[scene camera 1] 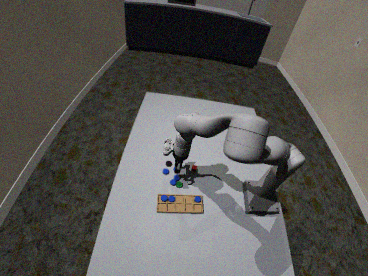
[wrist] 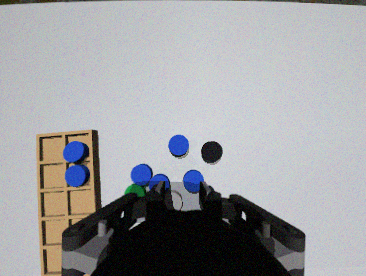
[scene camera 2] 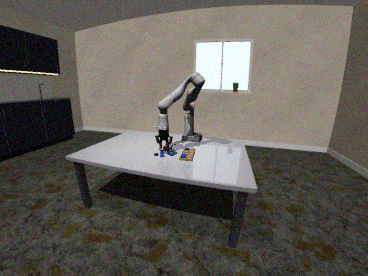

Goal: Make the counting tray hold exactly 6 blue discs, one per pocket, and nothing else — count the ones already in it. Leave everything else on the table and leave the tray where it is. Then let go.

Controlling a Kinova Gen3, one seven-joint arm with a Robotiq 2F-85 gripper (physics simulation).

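I can see my gripper [wrist: 182,188]. I also see a wooden counting tray [scene camera 1: 183,203], and in the wrist view the wooden counting tray [wrist: 60,205] shows too.
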